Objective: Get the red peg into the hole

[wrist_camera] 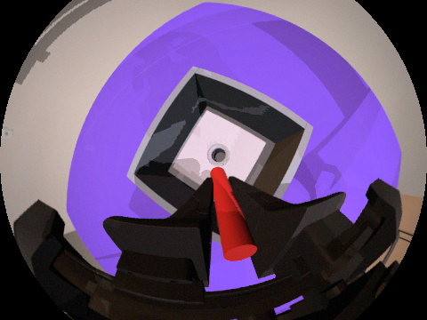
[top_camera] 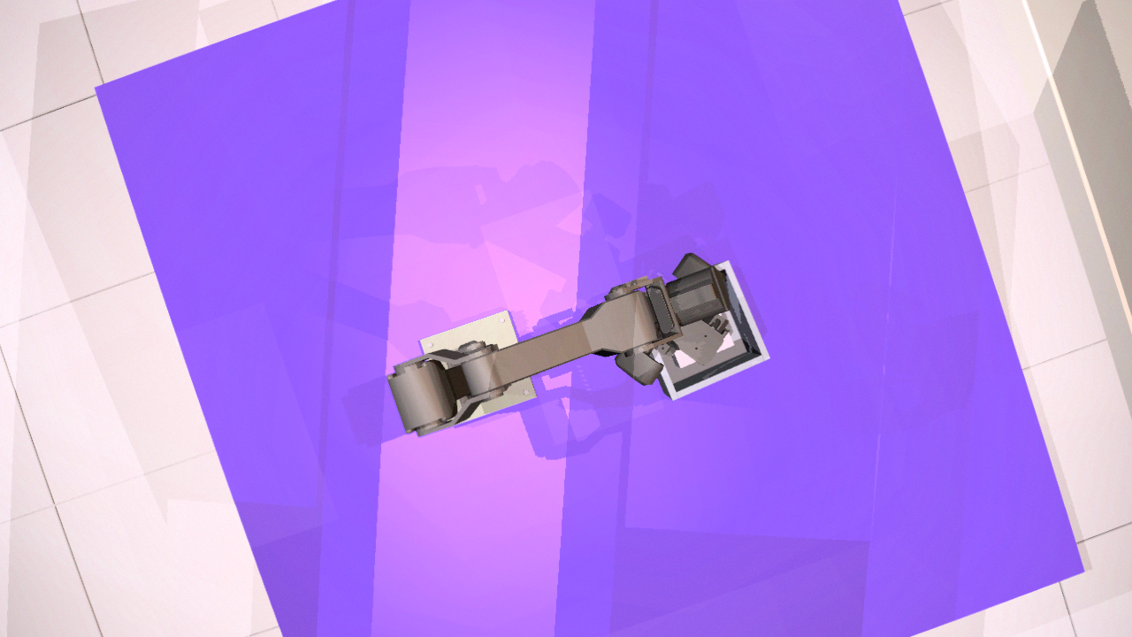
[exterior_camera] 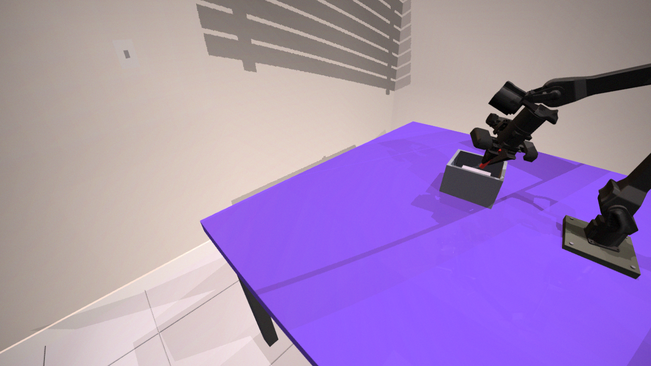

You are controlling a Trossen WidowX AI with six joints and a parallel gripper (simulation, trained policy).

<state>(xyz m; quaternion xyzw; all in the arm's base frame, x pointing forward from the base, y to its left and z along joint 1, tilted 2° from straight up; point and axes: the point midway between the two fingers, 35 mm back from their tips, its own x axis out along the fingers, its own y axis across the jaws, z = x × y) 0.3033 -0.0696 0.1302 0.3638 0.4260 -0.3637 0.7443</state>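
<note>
The pale plate lies 6 cm below my gripper tip, 2 cm to the right of it and 2 cm ahead of it. Round my gripper tip: red peg (2 cm above, 1 cm to the left, 1 cm behind); grey box (8 cm below, 2 cm to the right, 2 cm ahead).
</note>
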